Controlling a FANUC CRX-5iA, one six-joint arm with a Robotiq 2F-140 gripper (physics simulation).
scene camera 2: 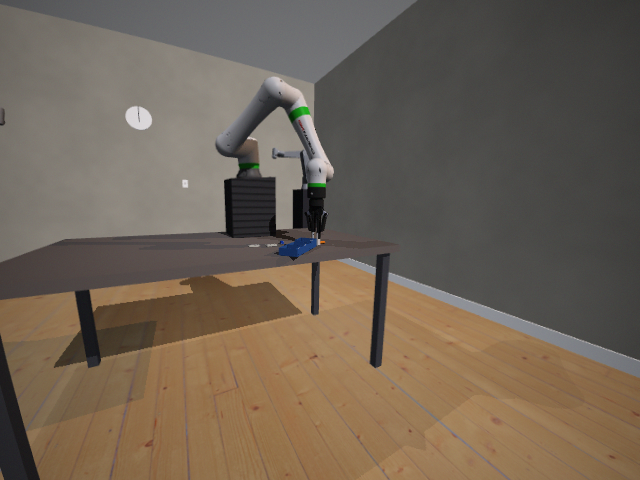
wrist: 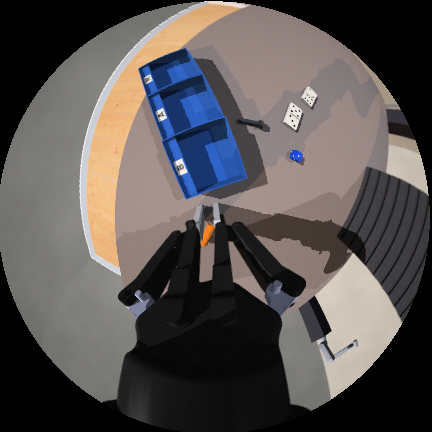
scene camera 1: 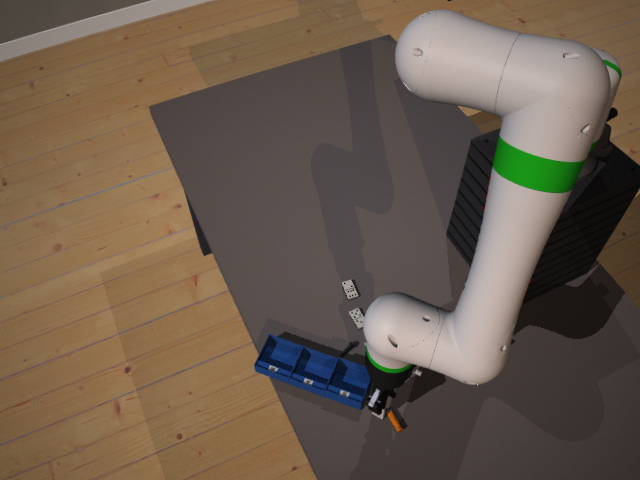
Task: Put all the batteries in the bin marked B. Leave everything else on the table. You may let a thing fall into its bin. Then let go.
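Where they show: gripper, fingertip midpoint: (scene camera 2: 316, 244) (wrist: 208, 211) (scene camera 1: 380, 410); arm's base at its link origin: (scene camera 2: 250, 178).
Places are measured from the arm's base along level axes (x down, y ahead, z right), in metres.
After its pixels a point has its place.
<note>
An orange battery (scene camera 1: 395, 420) @(z -0.173, x 0.346, y 0.529 m) (scene camera 2: 321, 241) @(z -0.172, x 0.347, y 0.534 m) (wrist: 207, 235) @(z -0.172, x 0.347, y 0.529 m) lies aslant between my gripper's fingers, low at the table. My gripper (scene camera 1: 383, 411) @(z -0.134, x 0.361, y 0.537 m) (scene camera 2: 315, 240) @(z -0.134, x 0.361, y 0.537 m) (wrist: 208, 211) @(z -0.134, x 0.361, y 0.537 m) is nearly closed, with the finger pads on either side of the battery, and looks shut on it. Part of the battery is hidden by the fingers. The bin marked B (scene camera 1: 349, 378) @(z -0.037, x 0.354, y 0.553 m) (wrist: 205, 157) @(z -0.050, x 0.354, y 0.563 m) is the end compartment of the blue row, nearest my gripper. The fingertips stand just outside its end wall. The part of bin B that shows in the wrist view holds no battery.
The bin marked A (scene camera 1: 313, 365) @(z 0.034, x 0.354, y 0.603 m) (wrist: 190, 107) @(z 0.022, x 0.354, y 0.606 m) and a third bin (scene camera 1: 280, 352) @(z 0.102, x 0.353, y 0.649 m) (wrist: 172, 71) @(z 0.097, x 0.354, y 0.661 m) continue the blue row. Two white dominoes (scene camera 1: 349, 289) @(z 0.154, x 0.353, y 0.420 m) (wrist: 293, 116) @(z 0.075, x 0.354, y 0.447 m), a blue die (wrist: 296, 155) @(z 0.005, x 0.345, y 0.429 m) and a dark bolt-like item (scene camera 1: 349, 348) @(z 0.023, x 0.352, y 0.512 m) (wrist: 252, 123) @(z 0.023, x 0.353, y 0.512 m) lie on the table beyond the row's inner side.
</note>
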